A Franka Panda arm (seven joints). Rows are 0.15 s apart.
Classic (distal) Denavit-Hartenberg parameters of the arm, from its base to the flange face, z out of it. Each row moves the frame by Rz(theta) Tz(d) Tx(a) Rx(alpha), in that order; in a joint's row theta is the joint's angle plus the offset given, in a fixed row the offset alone. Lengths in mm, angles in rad.
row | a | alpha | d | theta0
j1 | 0 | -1.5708 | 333 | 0
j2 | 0 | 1.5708 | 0 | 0
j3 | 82.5 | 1.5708 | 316 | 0
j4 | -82.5 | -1.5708 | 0 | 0
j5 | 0 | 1.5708 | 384 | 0
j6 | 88 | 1.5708 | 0 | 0
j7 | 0 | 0 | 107 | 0
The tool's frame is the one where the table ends.
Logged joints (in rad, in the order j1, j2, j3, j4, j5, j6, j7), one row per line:
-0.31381, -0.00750, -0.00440, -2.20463, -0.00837, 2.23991, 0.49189
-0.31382, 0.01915, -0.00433, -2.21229, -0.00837, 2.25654, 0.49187
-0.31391, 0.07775, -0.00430, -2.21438, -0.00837, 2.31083, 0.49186
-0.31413, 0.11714, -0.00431, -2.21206, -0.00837, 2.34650, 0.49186
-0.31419, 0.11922, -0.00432, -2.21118, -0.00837, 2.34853, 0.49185
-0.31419, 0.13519, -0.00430, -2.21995, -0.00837, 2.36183, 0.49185
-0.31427, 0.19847, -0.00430, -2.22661, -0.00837, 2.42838, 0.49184
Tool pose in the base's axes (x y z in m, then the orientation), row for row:
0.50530, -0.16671, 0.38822, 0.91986, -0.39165, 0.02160, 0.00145
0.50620, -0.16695, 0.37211, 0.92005, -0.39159, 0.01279, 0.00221
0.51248, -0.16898, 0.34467, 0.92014, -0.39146, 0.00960, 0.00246
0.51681, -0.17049, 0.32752, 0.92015, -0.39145, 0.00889, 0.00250
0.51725, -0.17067, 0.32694, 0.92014, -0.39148, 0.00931, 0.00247
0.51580, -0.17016, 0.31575, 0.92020, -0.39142, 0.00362, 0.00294
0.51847, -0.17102, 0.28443, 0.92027, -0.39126, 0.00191, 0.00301
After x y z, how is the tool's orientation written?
As a quaternion, x y z w.
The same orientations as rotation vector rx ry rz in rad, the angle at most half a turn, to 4 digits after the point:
2.8872, -1.2293, 0.0678
2.8864, -1.2285, 0.0401
2.8862, -1.2279, 0.0301
2.8862, -1.2278, 0.0279
2.8862, -1.2279, 0.0292
2.8855, -1.2274, 0.0114
2.8856, -1.2268, 0.0060

